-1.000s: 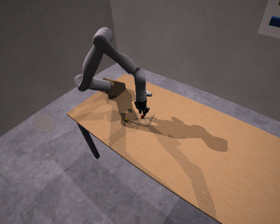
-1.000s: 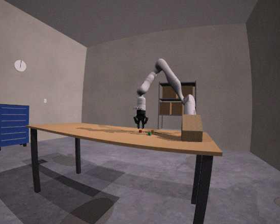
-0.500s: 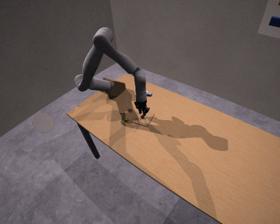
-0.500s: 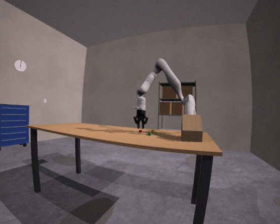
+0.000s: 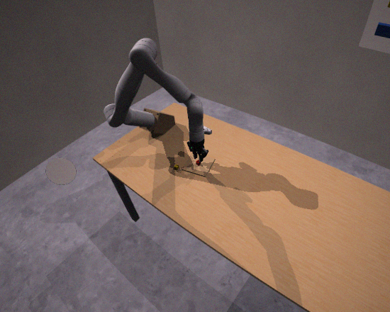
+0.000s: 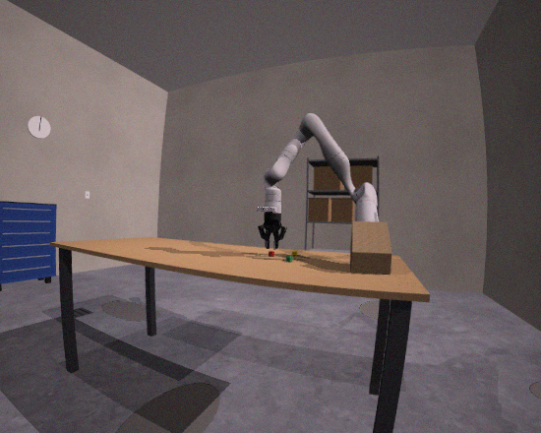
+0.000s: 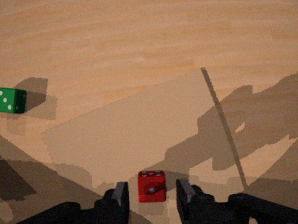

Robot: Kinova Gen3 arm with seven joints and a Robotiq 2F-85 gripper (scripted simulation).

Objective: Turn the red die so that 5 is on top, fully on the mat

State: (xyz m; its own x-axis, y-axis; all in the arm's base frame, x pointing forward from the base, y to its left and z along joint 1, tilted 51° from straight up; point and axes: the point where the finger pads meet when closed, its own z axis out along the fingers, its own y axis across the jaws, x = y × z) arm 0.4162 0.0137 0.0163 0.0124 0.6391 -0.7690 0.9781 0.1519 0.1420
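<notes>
Right now the red die is 4 cm below my hand. Round my hand: tan mat (5 cm below); yellow die (7 cm behind, 10 cm to the right, 4 cm below); green die (11 cm behind, 7 cm to the left, 4 cm below).
</notes>
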